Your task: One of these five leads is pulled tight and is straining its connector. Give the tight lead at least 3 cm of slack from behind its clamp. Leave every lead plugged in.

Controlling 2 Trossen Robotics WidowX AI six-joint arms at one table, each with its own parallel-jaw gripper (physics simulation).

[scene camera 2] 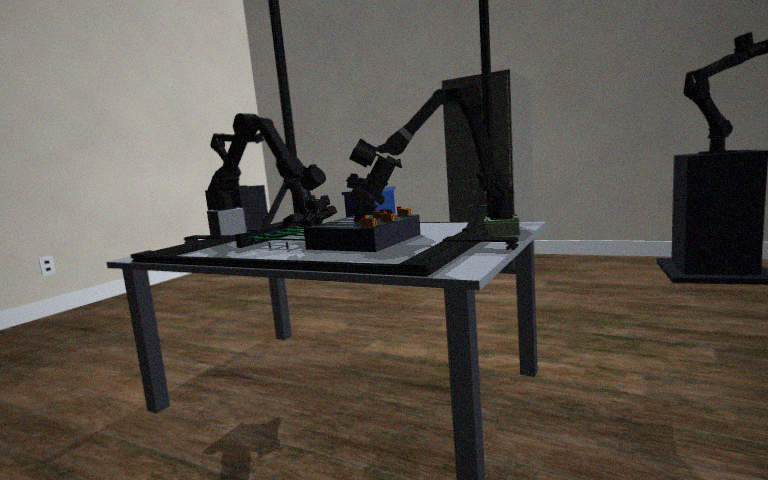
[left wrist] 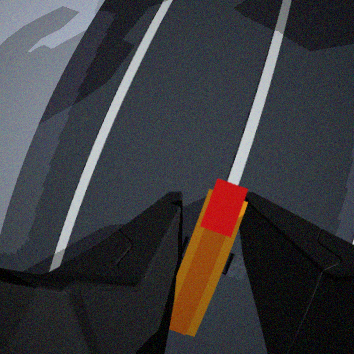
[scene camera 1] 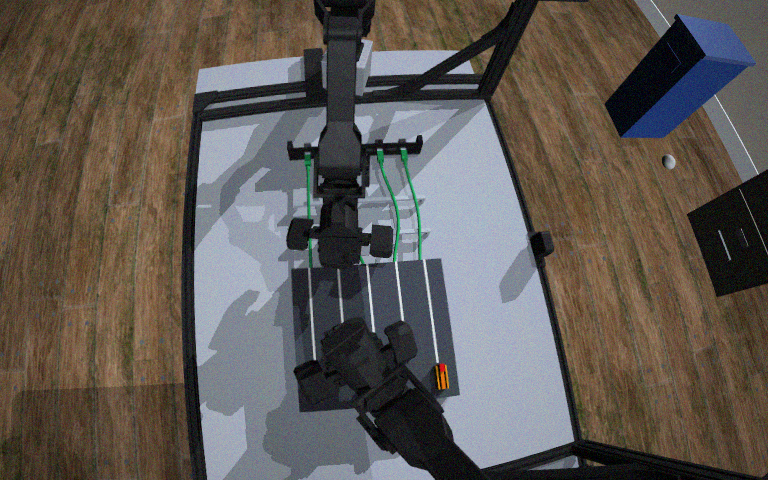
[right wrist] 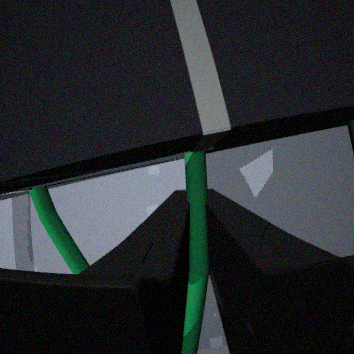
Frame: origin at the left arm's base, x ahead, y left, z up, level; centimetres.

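Where they show: left gripper, fingertip midpoint: (scene camera 2: 356,221) (left wrist: 210,205); right gripper, fingertip midpoint: (right wrist: 193,202); left arm's base at its link origin: (scene camera 2: 501,217); right arm's base at its link origin: (scene camera 2: 224,209).
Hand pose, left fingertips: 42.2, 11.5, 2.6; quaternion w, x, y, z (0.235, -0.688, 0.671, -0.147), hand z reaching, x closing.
Observation:
Each offset is from my left fingertips to the top centre of the thing, as dx, dy, dz. "spot": to the spot under its first point.
My left gripper (scene camera 1: 356,362) (scene camera 2: 365,213) (left wrist: 210,205) is shut on an orange clamp with a red top {spot: -1.2, -0.1, +1.8} (left wrist: 210,245), at the near end of the second white line from the left. My right gripper (scene camera 1: 339,240) (right wrist: 193,202) is shut on a green lead {spot: +15.3, -5.6, -4.5} (right wrist: 198,240), just outside the dark block (scene camera 1: 446,328) (scene camera 2: 339,239). The leftmost lead {spot: +31.0, -4.6, -4.7} (scene camera 1: 309,192) runs straight. Two leads at the right, one {spot: +19.8, -19.7, -4.6} (scene camera 1: 398,215) beside another {spot: +19.7, -23.9, -4.7} (scene camera 1: 417,209), curve gently from the connector strip {spot: +35.2, -24.9, -6.0} (scene camera 1: 391,151). The arm hides the middle plugs in scene camera 1.
Another orange clamp {spot: -12.0, -13.1, +1.7} (scene camera 1: 441,377) sits at the lower right of the block. Several orange clamps, one of them nearest {spot: -6.3, +7.9, +0.9} (scene camera 2: 368,221), show along the block's edge in scene camera 2. Thin rails {spot: +22.1, -25.6, -5.3} (scene camera 1: 419,198) cross below the leads. A black frame (scene camera 1: 189,283) borders the table.

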